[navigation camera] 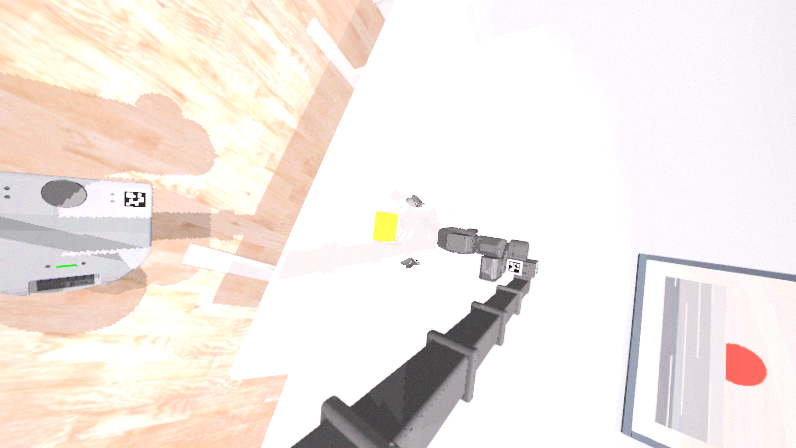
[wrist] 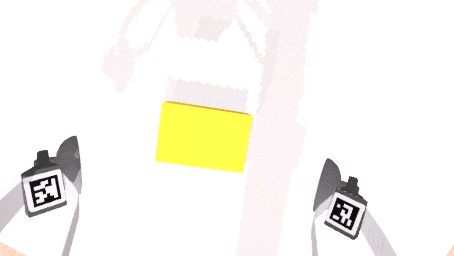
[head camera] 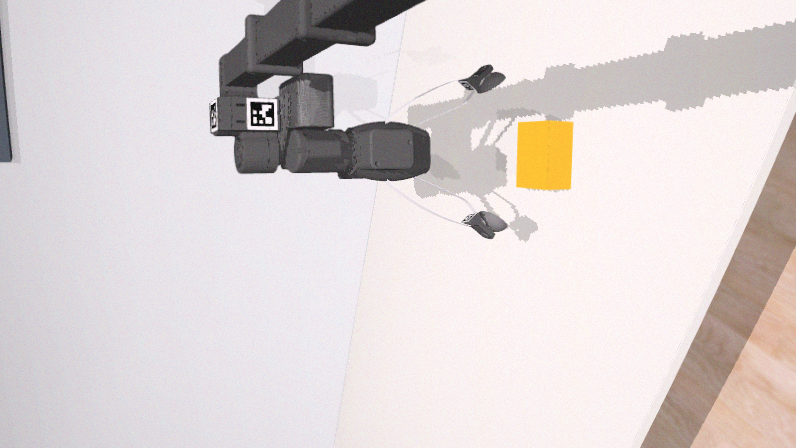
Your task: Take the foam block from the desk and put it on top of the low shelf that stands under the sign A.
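Seen in the pictures: gripper, fingertip midpoint: [navigation camera: 404,231] [wrist: 203,168] [head camera: 501,152]; robot's base, link origin: [navigation camera: 65,192].
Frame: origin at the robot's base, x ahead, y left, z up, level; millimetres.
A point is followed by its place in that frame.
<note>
The foam block [head camera: 544,155] {z 766, x -18, y -603 mm} [navigation camera: 385,226] {z 765, x -15, y -600 mm} [wrist: 204,137] {z 766, x -20, y -629 mm} is a plain yellow-orange box lying on the white desk [head camera: 501,311] {z 720, x 226, y -746 mm} [navigation camera: 328,311] {z 721, x -253, y -439 mm} [wrist: 115,215] {z 721, x 84, y -509 mm}. My gripper [head camera: 485,151] {z 827, x -21, y -616 mm} [navigation camera: 412,231] {z 827, x -21, y -616 mm} [wrist: 203,168] {z 827, x -21, y -616 mm} is wide open and empty. In the wrist view the block shows between the two fingers sideways, a little beyond the line of the fingertips. In the head view the block lies to the right of the fingertips, level with the gap between them. The gripper's shadow on the desk lies apart from the fingers. The low shelf and the sign A do not show in these views.
A pale wall [head camera: 167,278] {z 1163, x 210, y -1278 mm} [navigation camera: 696,139] {z 1550, x 388, y -1351 mm} rises behind the desk. A framed picture [navigation camera: 635,345] {z 1431, x -305, y -1041 mm} hangs on it. My base [navigation camera: 105,222] {z 160, x -72, y -71 mm} stands on the wooden floor [navigation camera: 167,378] {z 0, x -725, y -238 mm} in front of the desk. White desk legs [navigation camera: 228,261] show below the desk's edge. My arm [navigation camera: 423,356] {z 1142, x -82, y -210 mm} reaches over the desk.
</note>
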